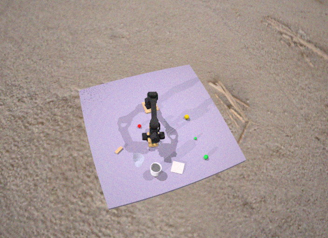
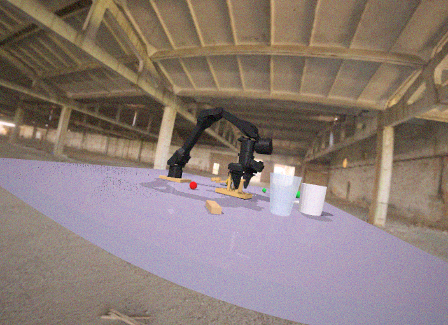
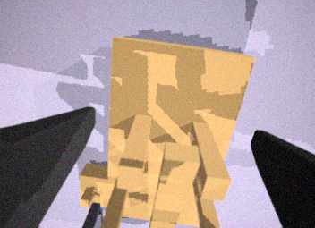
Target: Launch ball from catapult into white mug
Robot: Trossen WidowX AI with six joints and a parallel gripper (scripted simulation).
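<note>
Now: the red ball 200 mm behind my gripper tip, 40 mm to the right of it and 20 mm below it. Round my gripper tip: wooden catapult 60 mm behind, 40 mm to the left, 20 mm above; white mug 260 mm ahead, 110 mm to the right; clear glass 140 mm ahead, 200 mm to the right.
</note>
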